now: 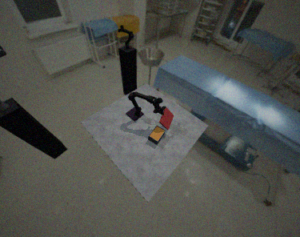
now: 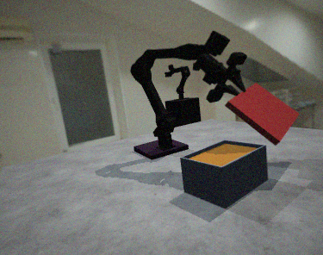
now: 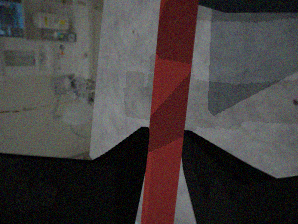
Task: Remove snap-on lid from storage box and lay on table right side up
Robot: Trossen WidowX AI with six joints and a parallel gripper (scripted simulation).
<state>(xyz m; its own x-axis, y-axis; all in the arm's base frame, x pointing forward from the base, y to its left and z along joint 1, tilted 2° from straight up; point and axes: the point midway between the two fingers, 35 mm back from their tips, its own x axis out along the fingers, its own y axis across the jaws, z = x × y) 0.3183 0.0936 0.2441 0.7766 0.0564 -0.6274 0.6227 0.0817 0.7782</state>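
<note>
Now: gripper tip 60 mm short of the red lid, 20 mm to the right of it and 50 mm above it. The rest, counted from my gripper tip: storage box (70 mm ahead, 190 mm to the right, 180 mm below).
</note>
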